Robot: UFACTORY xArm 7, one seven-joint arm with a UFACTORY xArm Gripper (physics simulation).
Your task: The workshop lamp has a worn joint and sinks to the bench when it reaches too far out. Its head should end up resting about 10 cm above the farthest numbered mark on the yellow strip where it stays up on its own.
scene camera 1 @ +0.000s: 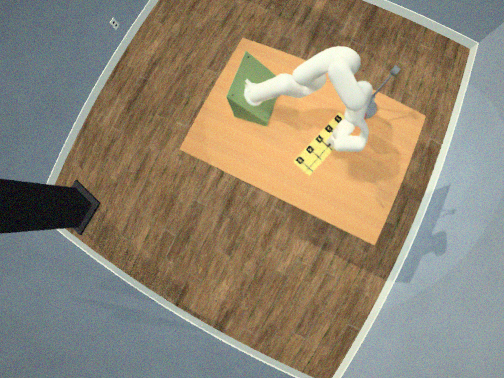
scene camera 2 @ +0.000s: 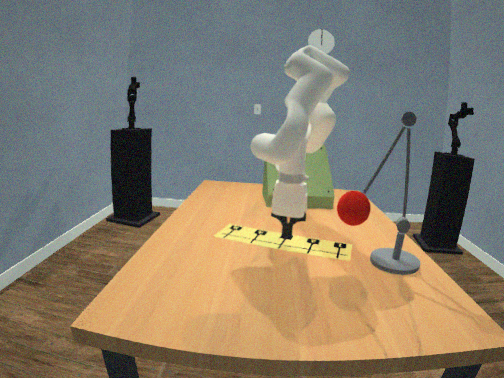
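Pixels of known places: gripper, fingertip midpoint: (scene camera 2: 286, 236); arm's base at its link origin: (scene camera 1: 253, 94).
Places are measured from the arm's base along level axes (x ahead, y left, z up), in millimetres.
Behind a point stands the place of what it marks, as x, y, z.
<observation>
The lamp's red ball head (scene camera 2: 353, 208) {583, 238, -4} hangs in the air on the base side of the yellow strip, by the near-lamp end. Its thin arms rise to a grey elbow joint (scene camera 1: 395, 70) {554, 361, 270} (scene camera 2: 409, 119) {570, 371, 253}, and its round grey base (scene camera 1: 371, 108) {603, 412, -151} (scene camera 2: 395, 261) {582, 394, -151} stands on the table. The robot arm hides the head in scene camera 1. The yellow strip (scene camera 1: 314, 162) {496, -88, -164} (scene camera 2: 327, 248) {500, 188, -164} lies flat with numbered marks, mark 1 nearest the lamp. My gripper (scene camera 1: 329, 143) {510, 57, -136} (scene camera 2: 286, 237) {510, 57, -136} is shut and empty, pointing down at the middle mark, low over the strip; contact is unclear. It is apart from the lamp.
The green sloped robot mount (scene camera 1: 262, 80) {-16, 109, -14} (scene camera 2: 320, 175) {-10, 147, -30} stands at the far end of the wooden table (scene camera 1: 240, 150) {86, -283, -165} (scene camera 2: 175, 300) {897, -133, -164}. Two black pedestals (scene camera 2: 131, 175) (scene camera 2: 445, 200) with small black arms stand on the floor beyond the table. The robot's arm arches high over the table.
</observation>
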